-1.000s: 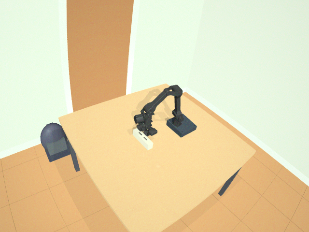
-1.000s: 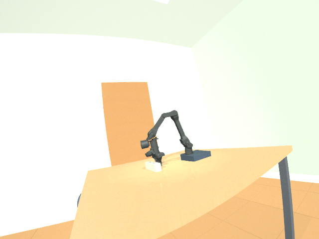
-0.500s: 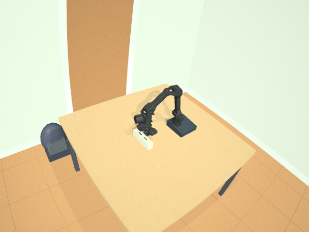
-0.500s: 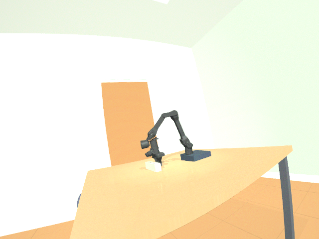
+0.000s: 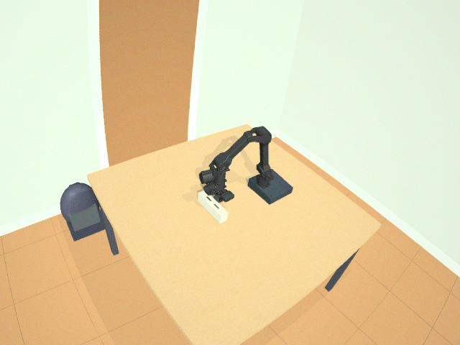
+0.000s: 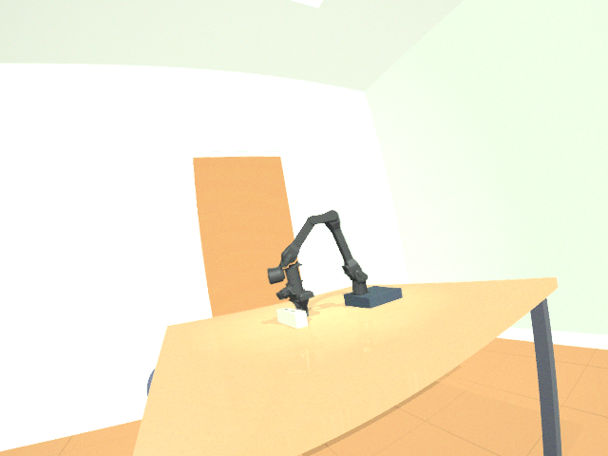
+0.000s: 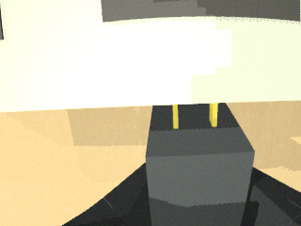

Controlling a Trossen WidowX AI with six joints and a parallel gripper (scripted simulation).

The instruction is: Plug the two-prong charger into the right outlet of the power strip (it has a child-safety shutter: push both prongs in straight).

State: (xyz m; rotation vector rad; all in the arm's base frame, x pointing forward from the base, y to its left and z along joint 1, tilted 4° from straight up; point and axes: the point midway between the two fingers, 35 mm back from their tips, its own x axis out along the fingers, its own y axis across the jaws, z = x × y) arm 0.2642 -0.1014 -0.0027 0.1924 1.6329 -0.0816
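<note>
Now: the black two-prong charger 20 mm ahead of my gripper tip and 10 mm above it.
</note>
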